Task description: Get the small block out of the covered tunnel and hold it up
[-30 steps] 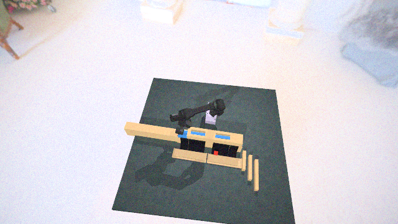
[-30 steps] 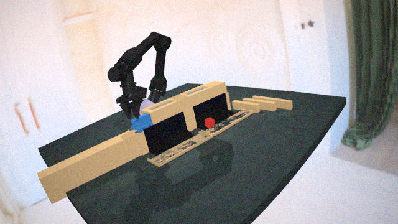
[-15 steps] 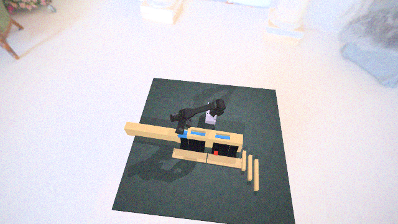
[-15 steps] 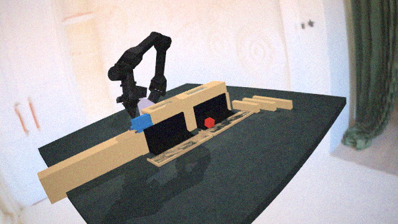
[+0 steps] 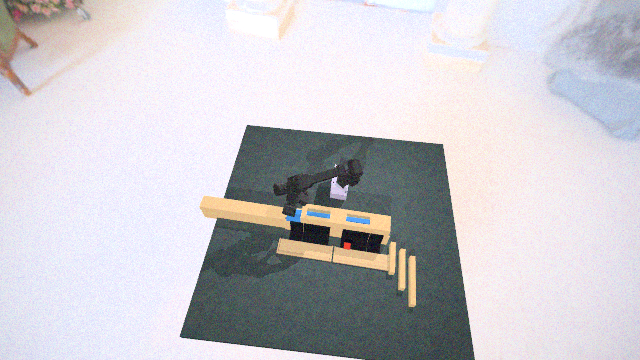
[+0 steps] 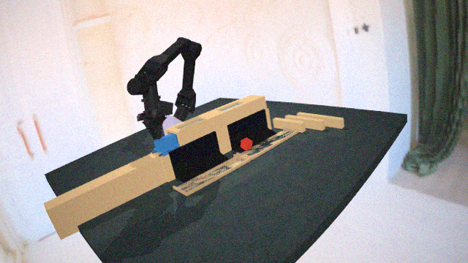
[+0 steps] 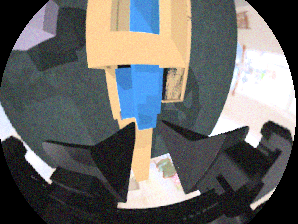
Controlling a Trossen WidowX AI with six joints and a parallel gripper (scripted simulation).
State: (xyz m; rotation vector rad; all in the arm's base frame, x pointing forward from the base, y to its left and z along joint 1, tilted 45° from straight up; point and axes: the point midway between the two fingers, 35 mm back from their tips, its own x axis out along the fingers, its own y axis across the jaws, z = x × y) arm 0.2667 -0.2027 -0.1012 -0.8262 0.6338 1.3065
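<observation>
My gripper tip is now 320 mm to the right of the red block, 130 mm above it and 70 mm short of it. Also, from my gripper tip: tan tunnel (80 mm below, 50 mm to the left, 20 mm ahead).
</observation>
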